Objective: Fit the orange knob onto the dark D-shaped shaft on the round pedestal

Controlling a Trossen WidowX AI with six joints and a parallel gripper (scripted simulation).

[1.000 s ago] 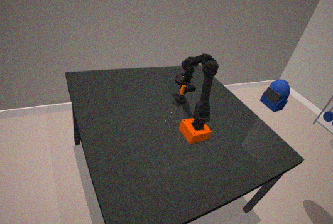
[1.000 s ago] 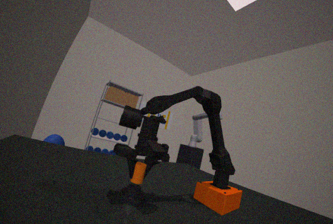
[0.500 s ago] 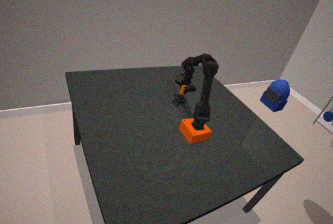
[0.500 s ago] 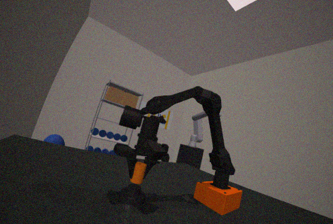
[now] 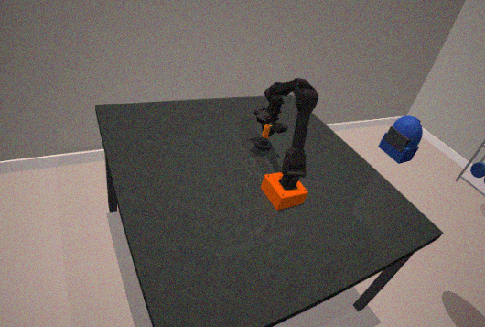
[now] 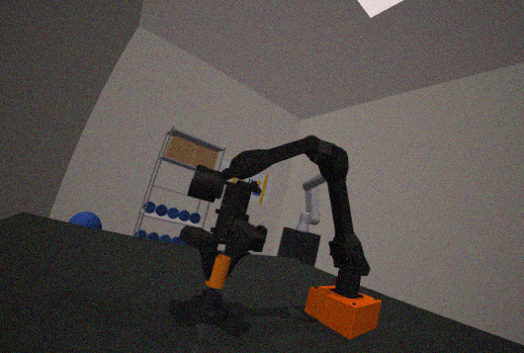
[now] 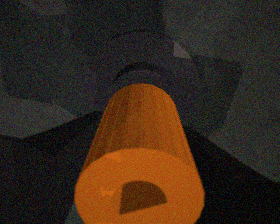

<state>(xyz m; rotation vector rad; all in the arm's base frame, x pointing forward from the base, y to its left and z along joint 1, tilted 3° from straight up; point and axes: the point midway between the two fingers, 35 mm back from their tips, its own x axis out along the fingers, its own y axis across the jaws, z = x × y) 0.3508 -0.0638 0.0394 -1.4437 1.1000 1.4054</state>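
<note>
The orange knob is 20 mm above my gripper tip. From my gripper tip the other things lie so: round pedestal (40 mm below).
</note>
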